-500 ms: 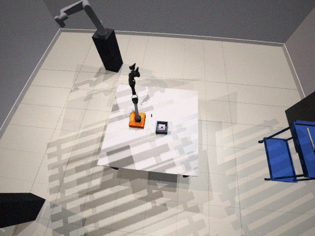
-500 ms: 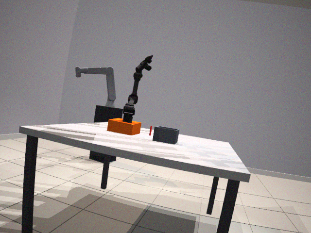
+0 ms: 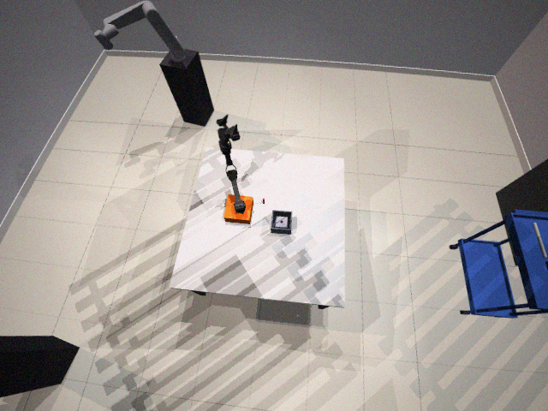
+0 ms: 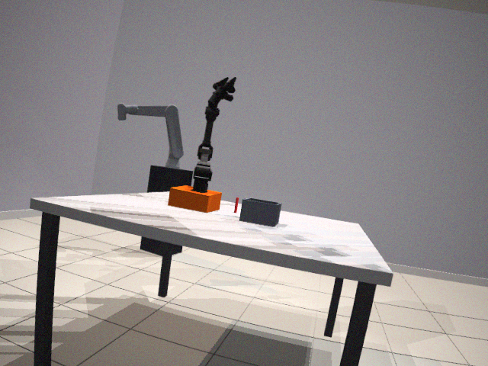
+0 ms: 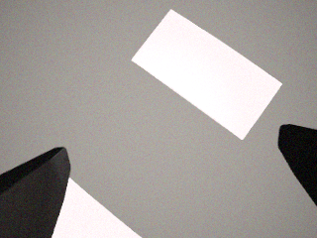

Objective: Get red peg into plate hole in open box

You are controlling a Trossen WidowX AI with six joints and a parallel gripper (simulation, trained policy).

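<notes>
Right now the red peg is 230 mm ahead of my gripper tip, 150 mm to the right of it and 720 mm below it. From my gripper tip the other things lie so: grey box: 430 mm ahead, 300 mm to the right, 730 mm below.
</notes>
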